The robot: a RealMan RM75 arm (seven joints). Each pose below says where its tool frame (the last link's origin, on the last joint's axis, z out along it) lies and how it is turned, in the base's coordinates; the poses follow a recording.
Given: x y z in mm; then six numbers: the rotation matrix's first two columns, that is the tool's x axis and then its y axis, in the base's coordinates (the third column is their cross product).
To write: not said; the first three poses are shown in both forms.
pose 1, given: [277.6 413.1 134.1 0.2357 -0.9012 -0.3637 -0.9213 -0.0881 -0.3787]
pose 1, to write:
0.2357 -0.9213 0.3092
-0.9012 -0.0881 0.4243
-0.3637 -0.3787 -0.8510
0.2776 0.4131 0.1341

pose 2, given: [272.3 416.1 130.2 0.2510 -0.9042 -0.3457 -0.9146 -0.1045 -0.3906]
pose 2, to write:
0.2510 -0.9146 0.3171
-0.9042 -0.1045 0.4142
-0.3457 -0.3906 -0.8532
0.2723 0.4161 0.1302

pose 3, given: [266.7 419.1 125.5 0.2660 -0.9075 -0.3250 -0.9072 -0.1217 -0.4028]
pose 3, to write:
0.2660 -0.9072 0.3260
-0.9075 -0.1217 0.4020
-0.3250 -0.4028 -0.8557
0.2667 0.4191 0.1255

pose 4, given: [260.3 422.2 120.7 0.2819 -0.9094 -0.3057 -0.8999 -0.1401 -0.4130]
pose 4, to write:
0.2819 -0.8999 0.3328
-0.9094 -0.1401 0.3915
-0.3057 -0.4130 -0.8579
0.2603 0.4222 0.1207

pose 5, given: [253.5 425.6 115.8 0.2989 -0.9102 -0.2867 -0.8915 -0.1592 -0.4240]
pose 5, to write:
0.2989 -0.8915 0.3403
-0.9102 -0.1592 0.3823
-0.2867 -0.4240 -0.8590
0.2535 0.4256 0.1158

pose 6, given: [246.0 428.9 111.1 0.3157 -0.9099 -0.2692 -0.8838 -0.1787 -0.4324]
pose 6, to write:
0.3157 -0.8838 0.3453
-0.9099 -0.1787 0.3744
-0.2692 -0.4324 -0.8606
0.2460 0.4289 0.1111

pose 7, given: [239.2 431.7 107.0 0.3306 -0.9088 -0.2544 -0.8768 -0.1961 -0.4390]
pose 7, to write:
0.3306 -0.8768 0.3491
-0.9088 -0.1961 0.3682
-0.2544 -0.4390 -0.8617
0.2392 0.4317 0.1070

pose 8, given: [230.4 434.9 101.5 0.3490 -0.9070 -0.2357 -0.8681 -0.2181 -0.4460]
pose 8, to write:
0.3490 -0.8681 0.3531
-0.9070 -0.2181 0.3603
-0.2357 -0.4460 -0.8635
0.2304 0.4349 0.1015

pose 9, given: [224.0 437.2 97.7 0.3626 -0.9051 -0.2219 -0.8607 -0.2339 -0.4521]
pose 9, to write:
0.3626 -0.8607 0.3573
-0.9051 -0.2339 0.3549
-0.2219 -0.4521 -0.8638
0.2240 0.4372 0.0977

